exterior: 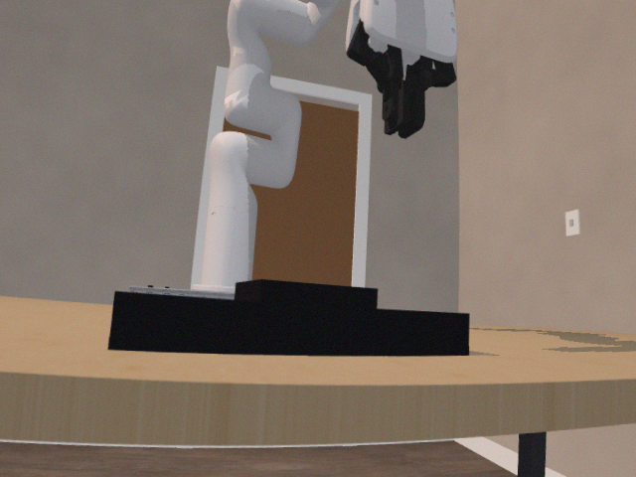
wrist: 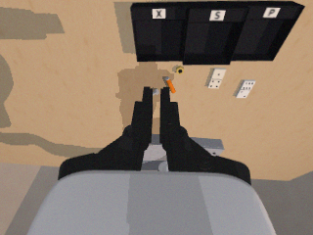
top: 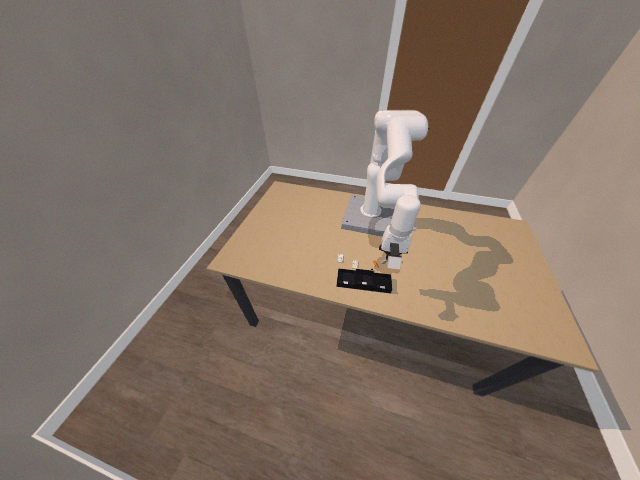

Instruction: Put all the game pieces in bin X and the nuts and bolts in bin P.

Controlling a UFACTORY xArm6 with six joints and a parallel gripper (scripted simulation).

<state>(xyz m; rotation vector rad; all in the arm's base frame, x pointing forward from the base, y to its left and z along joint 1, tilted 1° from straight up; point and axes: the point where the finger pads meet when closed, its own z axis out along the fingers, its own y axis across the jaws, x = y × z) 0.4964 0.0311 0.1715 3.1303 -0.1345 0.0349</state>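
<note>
Now: the yellow nut 8 cm behind my hand, 4 cm to the right of it and 20 cm below it. Round my hand: orange battery: 12 cm behind, 2 cm to the right, 20 cm below; then black bin: 1 cm behind, 8 cm to the right, 19 cm below; then grey bolt: 14 cm behind, 2 cm to the left, 20 cm below.
</note>
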